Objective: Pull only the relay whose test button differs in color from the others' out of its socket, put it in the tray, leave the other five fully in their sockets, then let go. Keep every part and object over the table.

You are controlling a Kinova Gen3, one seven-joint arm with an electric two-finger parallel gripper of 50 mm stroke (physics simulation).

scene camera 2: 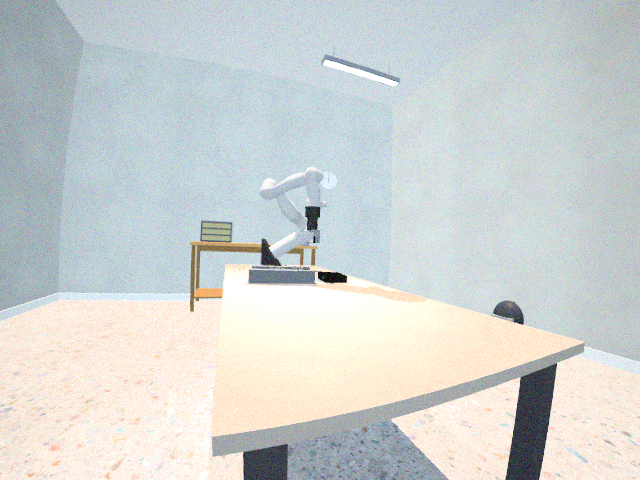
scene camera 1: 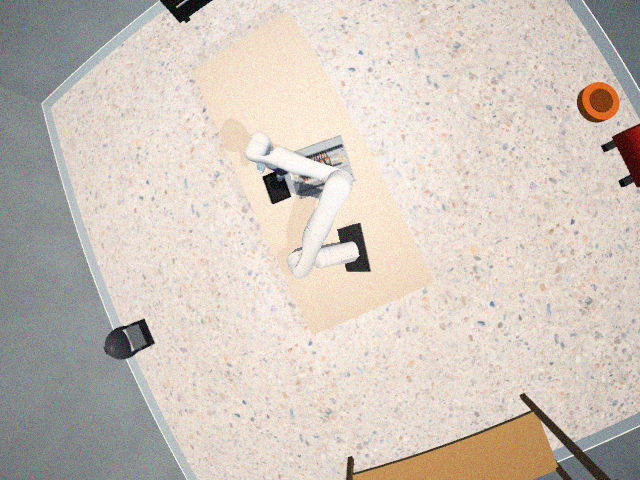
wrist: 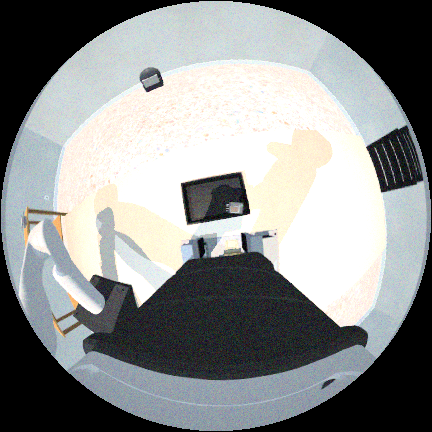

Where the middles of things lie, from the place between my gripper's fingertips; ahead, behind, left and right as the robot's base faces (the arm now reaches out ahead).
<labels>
My hand is 10 mm short of the black tray (wrist: 208, 200), 90 mm to the right of it and 190 mm above it.
</labels>
